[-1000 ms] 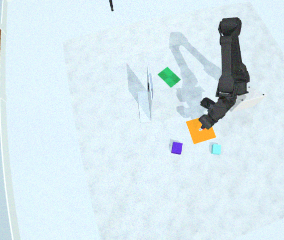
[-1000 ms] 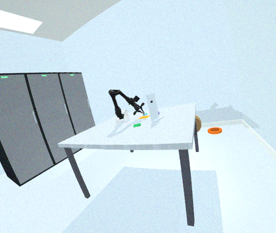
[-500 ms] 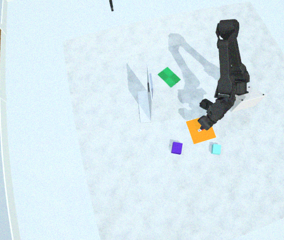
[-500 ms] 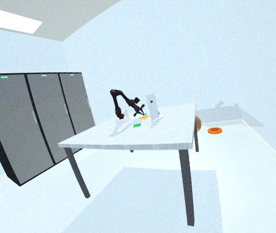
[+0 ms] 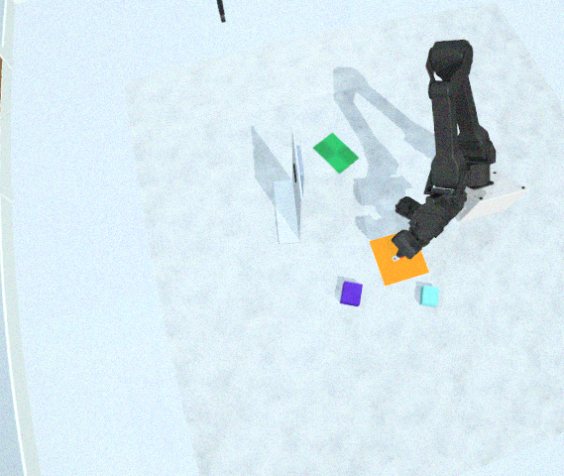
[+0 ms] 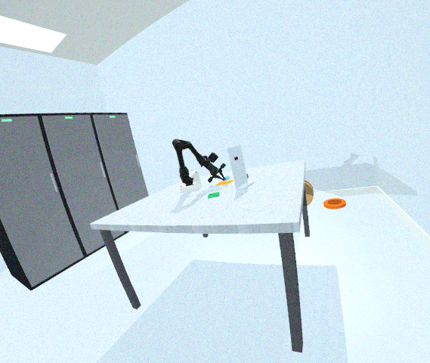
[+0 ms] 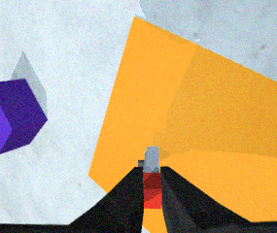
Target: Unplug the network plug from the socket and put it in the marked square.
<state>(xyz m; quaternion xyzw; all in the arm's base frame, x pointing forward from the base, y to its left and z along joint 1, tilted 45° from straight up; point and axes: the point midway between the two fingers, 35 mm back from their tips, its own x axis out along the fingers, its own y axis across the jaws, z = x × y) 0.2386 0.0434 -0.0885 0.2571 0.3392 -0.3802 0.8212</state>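
The network plug lies right at my gripper tip. From my gripper tip the other things lie so: purple cube (140 mm ahead, 50 mm to the left, 10 mm below); flat orange square (20 mm below, 10 mm behind); cyan cube (120 mm to the left, 40 mm behind, 10 mm below).
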